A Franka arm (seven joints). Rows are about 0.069 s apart.
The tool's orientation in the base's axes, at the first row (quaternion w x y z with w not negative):
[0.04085 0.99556 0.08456 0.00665]
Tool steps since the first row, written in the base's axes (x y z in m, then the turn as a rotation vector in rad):
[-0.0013 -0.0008 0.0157 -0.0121 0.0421 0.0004]
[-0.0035 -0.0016 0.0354 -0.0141 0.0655 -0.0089]
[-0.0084 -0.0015 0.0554 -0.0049 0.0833 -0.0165]
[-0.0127 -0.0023 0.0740 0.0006 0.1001 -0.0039]
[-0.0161 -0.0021 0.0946 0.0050 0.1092 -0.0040]
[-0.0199 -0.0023 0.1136 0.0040 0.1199 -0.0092]
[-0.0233 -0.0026 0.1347 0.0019 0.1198 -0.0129]
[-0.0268 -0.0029 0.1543 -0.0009 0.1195 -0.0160]
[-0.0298 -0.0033 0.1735 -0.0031 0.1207 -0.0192]
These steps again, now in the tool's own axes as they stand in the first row. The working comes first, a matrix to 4 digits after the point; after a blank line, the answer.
The tool's axes in the first row as the columns of a matrix, in the base's axes (used below as rounded here):
[0.9856 0.1678 0.0201]
[0.1689 -0.9824 -0.0802]
[0.0063 0.0825 -0.9966]

[-0.0013 0.0019 -0.0156 -0.0048 -0.0434 -0.0040]
[-0.0035 0.0039 -0.0352 -0.0029 -0.0674 0.0033]
[-0.0082 0.0046 -0.0553 0.0091 -0.0840 0.0097]
[-0.0124 0.0062 -0.0738 0.0175 -0.0986 -0.0041]
[-0.0156 0.0072 -0.0944 0.0233 -0.1068 -0.0047]
[-0.0193 0.0083 -0.1134 0.0241 -0.1179 -0.0004]
[-0.0226 0.0098 -0.1345 0.0220 -0.1184 0.0033]
[-0.0259 0.0111 -0.1541 0.0192 -0.1189 0.0063]
[-0.0288 0.0126 -0.1732 0.0172 -0.1207 0.0094]

